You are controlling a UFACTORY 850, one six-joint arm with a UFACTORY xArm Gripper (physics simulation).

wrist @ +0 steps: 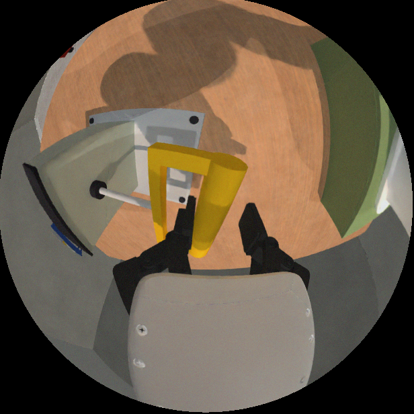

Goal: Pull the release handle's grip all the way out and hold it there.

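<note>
The release handle's yellow grip point(220, 187) is a thick round bar on a yellow frame, near the middle of the wrist view. A pale rod point(126, 197) runs from a black collar point(98, 190) on the grey-green housing point(70, 170) to the frame, with a visible length of rod between them. My gripper point(219, 210) is open around the grip bar. Its left finger is inside the frame opening, close along the bar. Its right finger stands off to the right, with a gap of table showing between it and the bar. The bar's lower end shows between the fingers.
A light grey base plate point(112, 118) with black bolts lies under the housing on the wooden table point(280, 150). A green curved block point(350, 135) stands at the right, with a white object beyond it. A pale object with a red part is at the upper left edge.
</note>
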